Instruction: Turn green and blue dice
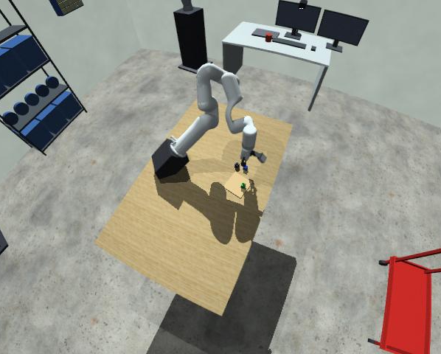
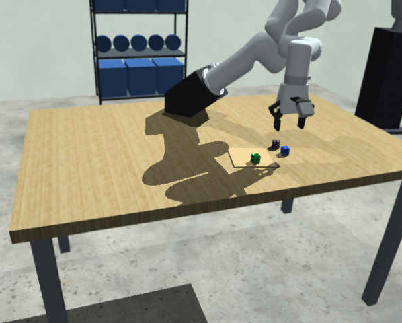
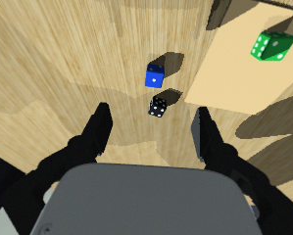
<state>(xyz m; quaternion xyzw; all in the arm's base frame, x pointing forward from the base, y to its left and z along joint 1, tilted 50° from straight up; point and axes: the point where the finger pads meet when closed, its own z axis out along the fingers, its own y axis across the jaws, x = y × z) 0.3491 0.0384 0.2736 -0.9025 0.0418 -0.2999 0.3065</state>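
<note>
Now: the blue die 9 cm below my hand. From my hand the other things lie so: black die: 9 cm below, 6 cm behind, 1 cm to the right; then tan mat: 13 cm to the right, 10 cm below, 2 cm ahead; then green die: 13 cm to the right, 9 cm below, 6 cm ahead.
</note>
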